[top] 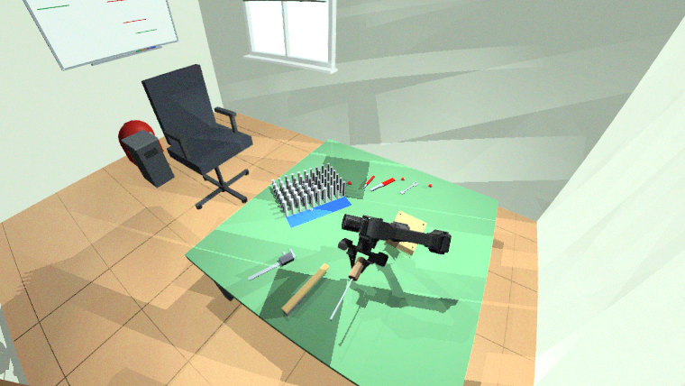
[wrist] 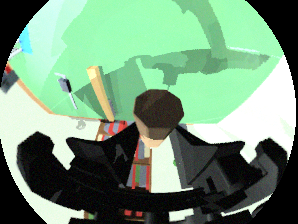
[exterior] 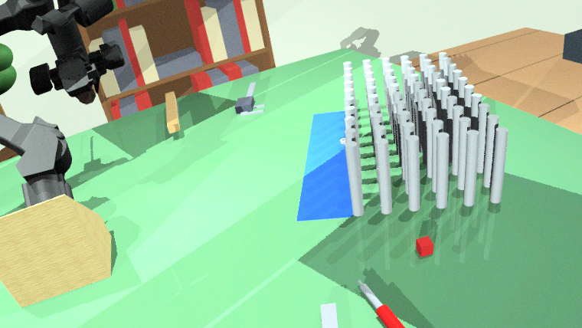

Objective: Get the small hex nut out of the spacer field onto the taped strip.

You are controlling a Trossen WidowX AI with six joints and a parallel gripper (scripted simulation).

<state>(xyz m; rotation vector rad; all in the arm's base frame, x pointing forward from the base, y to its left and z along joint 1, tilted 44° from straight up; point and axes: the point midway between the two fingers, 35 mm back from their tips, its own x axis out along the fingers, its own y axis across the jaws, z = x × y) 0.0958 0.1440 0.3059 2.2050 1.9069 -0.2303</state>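
Right now my gripper tip is 10 mm short of the hook tool and 100 mm to the right of it. From my gripper tip the other things lie so: red-handled screwdriver: 180 mm ahead, 680 mm to the right, 160 mm below; then blue taped strip: 340 mm ahead, 350 mm to the right, 160 mm below; then small hex nut: 390 mm ahead, 340 mm to the right, 160 mm below.
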